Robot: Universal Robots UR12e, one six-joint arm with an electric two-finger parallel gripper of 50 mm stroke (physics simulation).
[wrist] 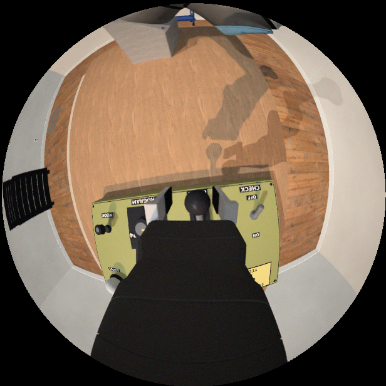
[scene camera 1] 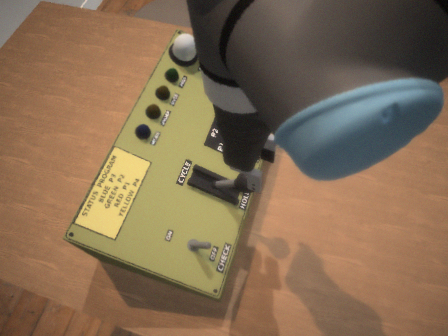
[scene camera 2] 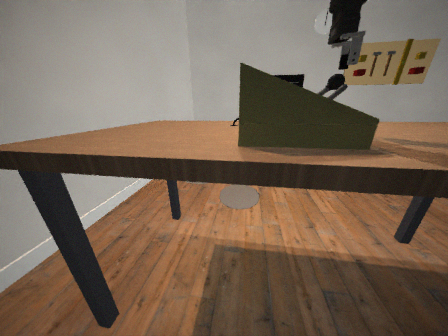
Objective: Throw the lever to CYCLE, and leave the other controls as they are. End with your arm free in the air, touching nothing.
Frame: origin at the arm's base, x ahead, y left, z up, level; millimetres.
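Seen in the pictures: gripper, between the fingertips: [scene camera 1: 261,173] [scene camera 2: 346,67].
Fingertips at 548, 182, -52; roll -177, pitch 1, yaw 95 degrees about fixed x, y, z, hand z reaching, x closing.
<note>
A point is followed by its place in that frame, as x, y, z.
The lever [scene camera 1: 226,184] {604, 202, -113} [wrist: 197,202] has a round black knob, which also shows in the side view [scene camera 2: 336,81] {571, 210, -89}. It leans toward the HOLD end of its black slot, away from the CYCLE label [scene camera 1: 184,172] {687, 215, -122}. It stands on the sloped green panel [scene camera 1: 145,200] {712, 301, -106} [scene camera 2: 295,117] {669, 405, -170} [wrist: 270,225]. My gripper [scene camera 1: 260,166] {548, 182, -52} [scene camera 2: 345,61] {548, 182, -52} [wrist: 191,194] is open and points down. In the wrist view the knob appears between the two fingers, with a gap on each side. In the side view the fingertips are a little above the knob. The arm hides part of the panel in scene camera 1.
The CHECK toggle [scene camera 1: 200,245] {588, 320, -116} [wrist: 257,212] leans toward OFF. The PROGRAM dial [wrist: 141,228] and MODE control [wrist: 102,229] are on the lever's other side. A white dome [scene camera 1: 184,47] {811, 4, -47} [wrist: 114,285] and several small round lamps line the panel. The panel stands on a wooden table [scene camera 1: 350,235] {356, 135, -233} [scene camera 2: 125,142] {1063, 476, -233}.
</note>
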